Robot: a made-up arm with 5 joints. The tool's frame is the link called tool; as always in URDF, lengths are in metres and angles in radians. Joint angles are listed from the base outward.
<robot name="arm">
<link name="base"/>
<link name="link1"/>
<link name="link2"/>
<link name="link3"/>
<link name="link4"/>
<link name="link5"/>
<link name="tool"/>
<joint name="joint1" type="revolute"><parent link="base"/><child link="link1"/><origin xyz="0 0 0.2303"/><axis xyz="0 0 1"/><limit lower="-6.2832" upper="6.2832"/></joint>
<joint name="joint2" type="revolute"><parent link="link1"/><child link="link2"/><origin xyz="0 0 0"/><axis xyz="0 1 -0.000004"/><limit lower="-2.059" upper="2.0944"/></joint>
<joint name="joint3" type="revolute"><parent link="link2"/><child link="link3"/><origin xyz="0.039 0 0.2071"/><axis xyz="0 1 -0.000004"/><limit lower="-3.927" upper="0.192"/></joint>
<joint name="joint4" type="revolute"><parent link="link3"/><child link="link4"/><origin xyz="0.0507 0 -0.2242"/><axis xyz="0 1 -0.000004"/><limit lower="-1.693" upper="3.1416"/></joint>
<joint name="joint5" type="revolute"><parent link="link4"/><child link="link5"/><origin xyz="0.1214 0 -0.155"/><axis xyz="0 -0.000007 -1"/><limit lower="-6.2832" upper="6.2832"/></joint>
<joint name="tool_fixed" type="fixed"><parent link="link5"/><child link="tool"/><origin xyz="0 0 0" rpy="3.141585 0 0"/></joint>
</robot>
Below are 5 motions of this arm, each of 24 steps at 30 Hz.
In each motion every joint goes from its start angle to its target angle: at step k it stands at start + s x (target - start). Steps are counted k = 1, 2, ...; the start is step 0. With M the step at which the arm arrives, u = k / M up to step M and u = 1 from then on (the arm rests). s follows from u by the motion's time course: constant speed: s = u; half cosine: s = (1 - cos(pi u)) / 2; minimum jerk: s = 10 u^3 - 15 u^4 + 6 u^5.
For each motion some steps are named. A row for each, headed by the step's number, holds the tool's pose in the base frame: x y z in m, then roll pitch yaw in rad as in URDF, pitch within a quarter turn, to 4 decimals.
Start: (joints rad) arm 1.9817 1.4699 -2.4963 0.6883 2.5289
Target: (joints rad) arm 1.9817 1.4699 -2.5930 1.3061 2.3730
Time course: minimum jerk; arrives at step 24
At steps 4, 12, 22, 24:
4: -0.2366 0.5429 0.0314 -2.9521 0.2589 -0.5169
12: -0.2254 0.5174 0.0051 -3.0921 0.0597 -0.4678
22: -0.2100 0.4819 -0.0134 3.0156 -0.1294 -0.3839
24: -0.2098 0.4815 -0.0135 3.0137 -0.1312 -0.3829

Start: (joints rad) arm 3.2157 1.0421 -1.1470 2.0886 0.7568
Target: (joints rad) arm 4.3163 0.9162 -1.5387 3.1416 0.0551
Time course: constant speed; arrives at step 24
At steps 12, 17, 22, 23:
12: -0.1005 -0.0725 0.1251 0.4538 0.7952 1.2237
17: -0.0941 -0.1079 0.1669 0.2482 0.7461 1.2110
22: -0.0764 -0.1439 0.2103 0.0890 0.6620 1.2272
23: -0.0714 -0.1509 0.2191 0.0633 0.6421 1.2342

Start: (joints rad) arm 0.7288 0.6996 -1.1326 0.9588 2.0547
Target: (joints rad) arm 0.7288 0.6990 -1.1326 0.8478 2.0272
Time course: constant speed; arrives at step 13
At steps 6, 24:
6: 0.2540 0.2268 -0.0118 2.7126 -0.2089 -1.2675
24: 0.2626 0.2345 -0.0092 2.7657 -0.1783 -1.2644

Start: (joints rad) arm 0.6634 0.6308 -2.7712 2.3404 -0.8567
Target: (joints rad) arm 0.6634 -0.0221 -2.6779 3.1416 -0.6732
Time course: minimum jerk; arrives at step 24
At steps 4, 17, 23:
4: 0.3113 0.2433 0.3681 -2.9839 0.1371 1.5244
17: 0.1373 0.1073 0.4628 -2.8719 0.3057 1.4063
23: 0.1009 0.0789 0.4705 -2.8550 0.3405 1.3863

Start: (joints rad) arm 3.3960 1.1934 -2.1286 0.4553 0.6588
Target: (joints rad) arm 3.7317 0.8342 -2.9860 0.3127 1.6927
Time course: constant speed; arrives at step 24
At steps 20, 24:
20: -0.4521 -0.2674 0.5873 -1.5290 -0.0504 2.1028
24: -0.3793 -0.2540 0.6641 -1.3006 0.1175 2.1934

